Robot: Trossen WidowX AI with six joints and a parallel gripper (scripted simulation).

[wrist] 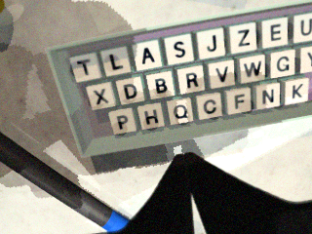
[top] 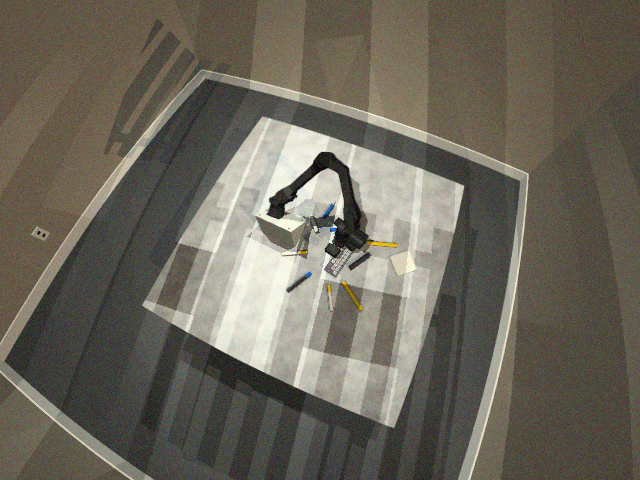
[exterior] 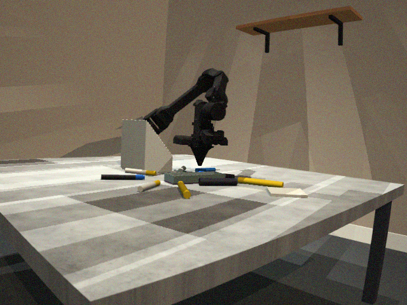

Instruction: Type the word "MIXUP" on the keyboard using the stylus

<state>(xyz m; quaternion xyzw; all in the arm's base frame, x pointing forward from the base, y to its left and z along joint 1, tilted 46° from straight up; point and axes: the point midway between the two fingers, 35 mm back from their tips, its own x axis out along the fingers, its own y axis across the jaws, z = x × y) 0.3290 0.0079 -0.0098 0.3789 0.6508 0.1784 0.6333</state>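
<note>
Right now my gripper tip is 20 cm to the right of the blue stylus, 11 cm past it and 4 cm above it. From my gripper tip the other things lie so: black cylinder: 11 cm ahead, 4 cm to the right, 4 cm below; yellow marker: 19 cm ahead, 9 cm to the left, 4 cm below; notepad: 32 cm ahead, 4 cm below, 3 cm to the left.
</note>
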